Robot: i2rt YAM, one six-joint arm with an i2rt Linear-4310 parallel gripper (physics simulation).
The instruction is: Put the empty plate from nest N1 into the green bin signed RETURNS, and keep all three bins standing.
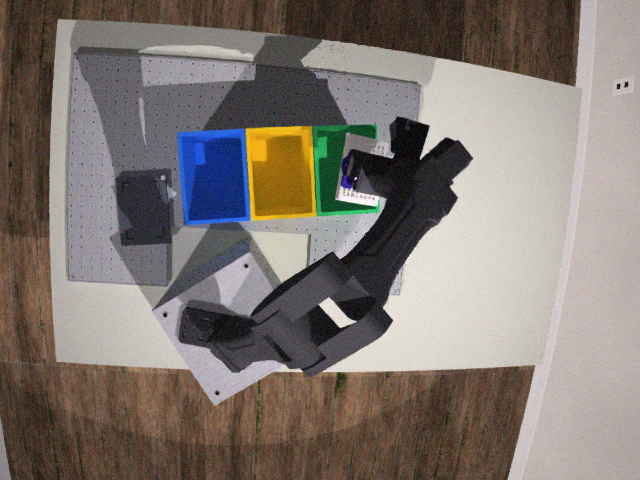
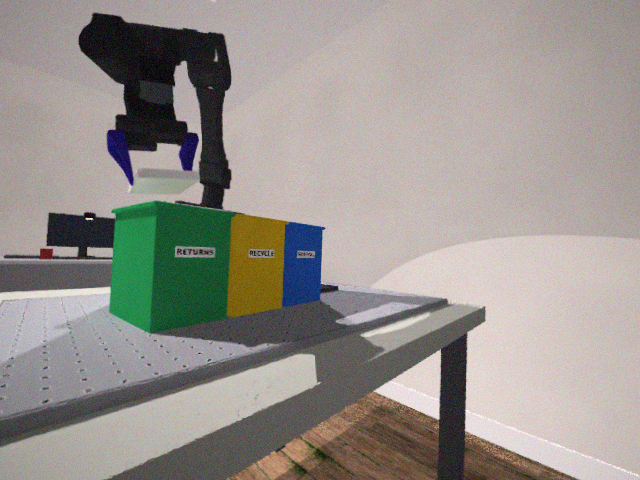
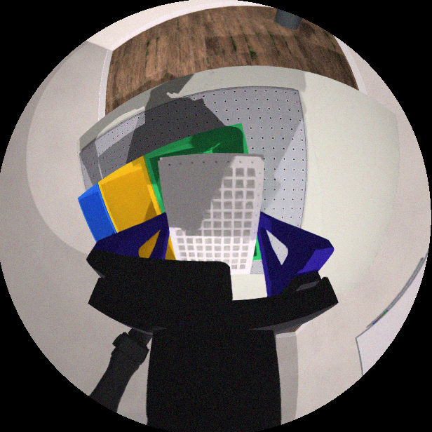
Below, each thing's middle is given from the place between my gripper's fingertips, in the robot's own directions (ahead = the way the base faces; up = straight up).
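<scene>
White plate [image 1: 365, 144], my hand 1 cm past it. Counted from my hand: green bin [image 2: 170, 268] 2 cm to the left, 1 cm behind, 13 cm below; yellow bin [image 1: 280, 159] 4 cm behind, 15 cm to the left, 13 cm below; blue bin [image 1: 213, 168] 8 cm behind, 28 cm to the left, 13 cm below. Of the things named here, going by their middles, blue bin farthest from my hand.
</scene>
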